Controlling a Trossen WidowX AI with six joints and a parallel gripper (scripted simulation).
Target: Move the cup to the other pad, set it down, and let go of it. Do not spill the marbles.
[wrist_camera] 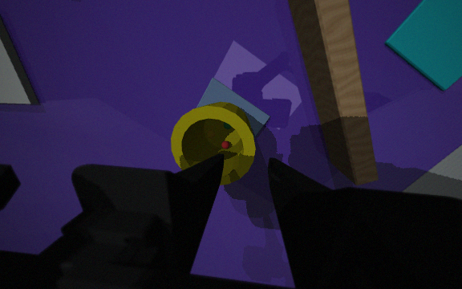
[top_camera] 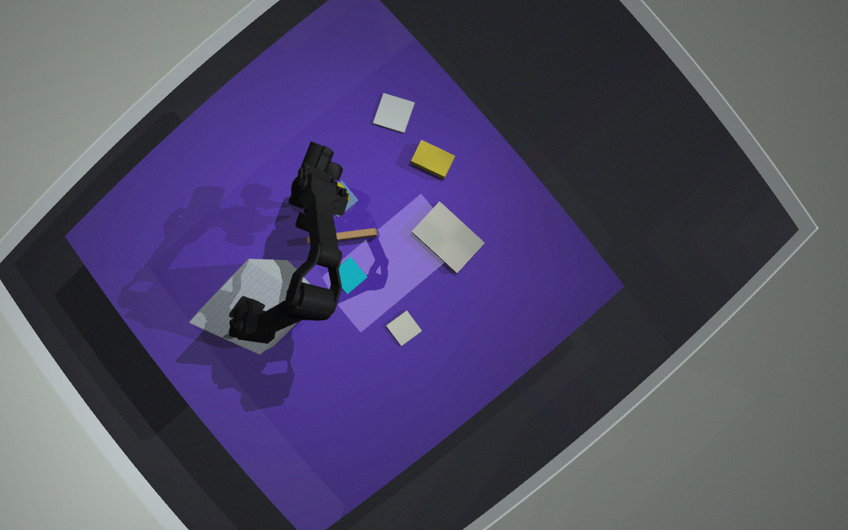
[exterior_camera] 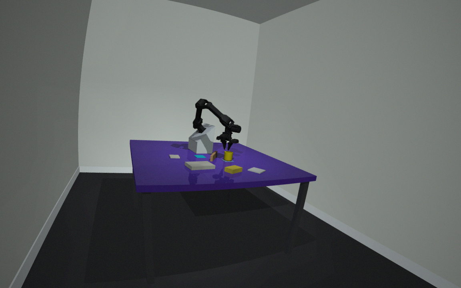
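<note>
Right now the yellow cup is 50 mm below my gripper tip, 20 mm ahead of it and 10 mm to the left of it. The rest, counted from my gripper tip: small marble (70 mm below, 40 mm ahead, 20 mm to the left); pale blue pad (90 mm below, 30 mm ahead); wooden bar (80 mm to the right, 70 mm below, 50 mm behind).
</note>
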